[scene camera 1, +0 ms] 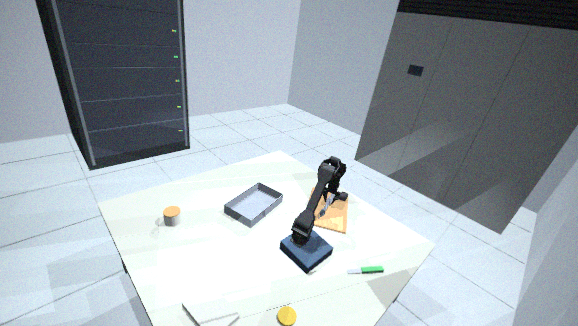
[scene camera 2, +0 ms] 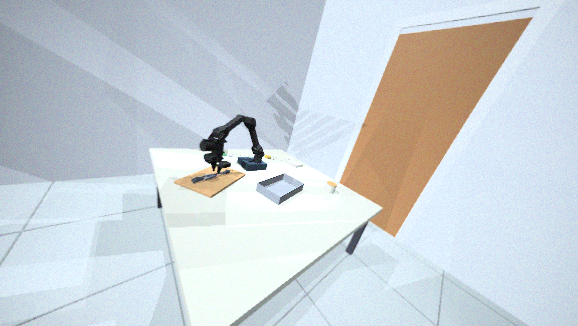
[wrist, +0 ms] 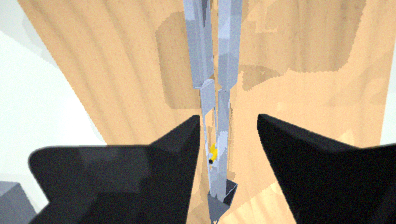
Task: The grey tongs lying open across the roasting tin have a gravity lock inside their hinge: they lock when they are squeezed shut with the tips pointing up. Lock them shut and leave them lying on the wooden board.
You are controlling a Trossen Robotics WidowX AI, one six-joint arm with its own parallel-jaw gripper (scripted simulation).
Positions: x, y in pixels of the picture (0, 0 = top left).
Labels:
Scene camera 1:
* wooden board: 335, 219
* grey roasting tin: 249, 207

